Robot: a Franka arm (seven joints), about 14 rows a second.
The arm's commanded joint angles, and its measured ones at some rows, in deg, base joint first. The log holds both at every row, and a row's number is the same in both.
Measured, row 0:
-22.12 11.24 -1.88 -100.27 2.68 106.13 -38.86
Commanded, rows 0 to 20:
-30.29 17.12 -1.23 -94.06 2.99 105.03 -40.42
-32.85 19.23 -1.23 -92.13 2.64 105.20 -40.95
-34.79 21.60 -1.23 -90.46 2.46 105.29 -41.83
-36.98 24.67 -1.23 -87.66 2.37 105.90 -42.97
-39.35 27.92 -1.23 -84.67 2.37 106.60 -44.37
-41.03 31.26 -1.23 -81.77 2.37 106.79 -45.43
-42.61 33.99 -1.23 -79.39 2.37 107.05 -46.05
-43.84 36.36 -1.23 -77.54 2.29 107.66 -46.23
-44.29 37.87 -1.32 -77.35 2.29 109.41 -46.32
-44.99 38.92 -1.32 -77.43 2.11 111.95 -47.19
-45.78 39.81 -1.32 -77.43 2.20 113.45 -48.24
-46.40 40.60 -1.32 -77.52 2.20 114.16 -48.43
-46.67 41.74 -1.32 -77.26 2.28 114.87 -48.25
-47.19 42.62 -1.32 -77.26 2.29 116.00 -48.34
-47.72 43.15 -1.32 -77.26 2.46 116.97 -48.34
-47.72 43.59 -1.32 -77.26 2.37 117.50 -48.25
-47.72 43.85 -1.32 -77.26 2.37 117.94 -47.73
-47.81 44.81 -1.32 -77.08 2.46 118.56 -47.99
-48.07 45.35 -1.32 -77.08 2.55 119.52 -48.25
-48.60 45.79 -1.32 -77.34 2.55 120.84 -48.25
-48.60 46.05 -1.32 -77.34 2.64 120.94 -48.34
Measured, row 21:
-47.34 44.51 -2.07 -79.16 2.52 120.34 -47.35
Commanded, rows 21 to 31:
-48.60 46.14 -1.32 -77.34 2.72 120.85 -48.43
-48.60 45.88 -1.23 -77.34 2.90 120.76 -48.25
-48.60 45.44 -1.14 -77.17 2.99 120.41 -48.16
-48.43 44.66 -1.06 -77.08 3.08 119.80 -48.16
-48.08 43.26 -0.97 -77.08 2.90 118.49 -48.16
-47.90 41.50 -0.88 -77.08 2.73 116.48 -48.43
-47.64 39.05 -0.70 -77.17 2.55 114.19 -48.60
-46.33 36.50 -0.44 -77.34 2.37 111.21 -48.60
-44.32 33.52 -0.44 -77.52 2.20 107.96 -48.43
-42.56 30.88 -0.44 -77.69 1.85 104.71 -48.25
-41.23 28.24 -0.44 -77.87 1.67 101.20 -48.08
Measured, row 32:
-44.21 34.63 -0.23 -75.45 2.48 106.39 -48.02
